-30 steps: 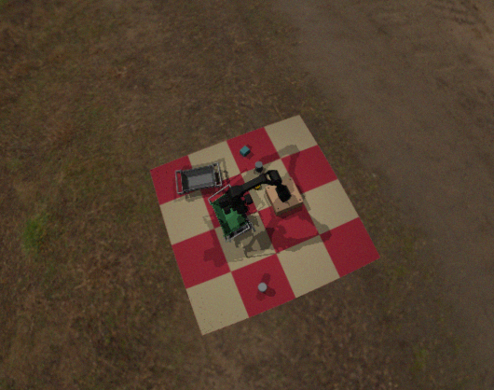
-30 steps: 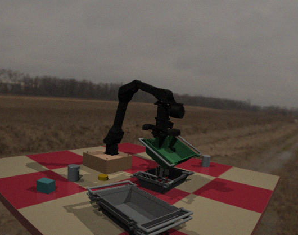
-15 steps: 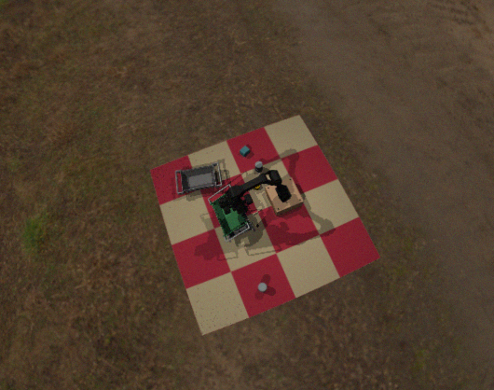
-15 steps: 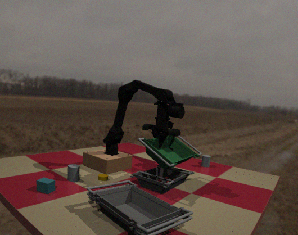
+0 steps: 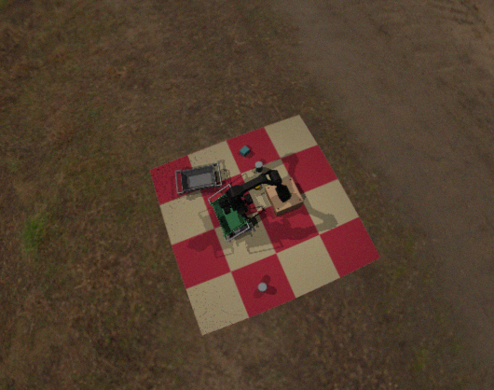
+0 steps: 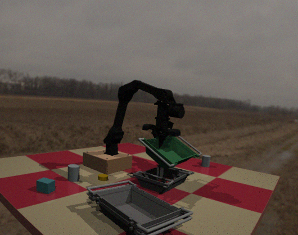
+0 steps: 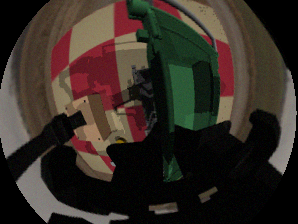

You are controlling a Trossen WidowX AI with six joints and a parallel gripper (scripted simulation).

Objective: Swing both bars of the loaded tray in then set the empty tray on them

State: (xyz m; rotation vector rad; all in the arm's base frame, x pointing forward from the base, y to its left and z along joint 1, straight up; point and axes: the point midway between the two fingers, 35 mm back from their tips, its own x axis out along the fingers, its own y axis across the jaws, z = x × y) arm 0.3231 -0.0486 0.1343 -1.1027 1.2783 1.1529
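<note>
Now: the green tray 7 cm ahead of my gripper tip and 1 cm to the right of it. The rest, counted from my gripper tip: yellow disc: 22 cm behind, 15 cm to the right, 17 cm below; teal cube: 29 cm behind, 44 cm to the right, 16 cm below.
</note>
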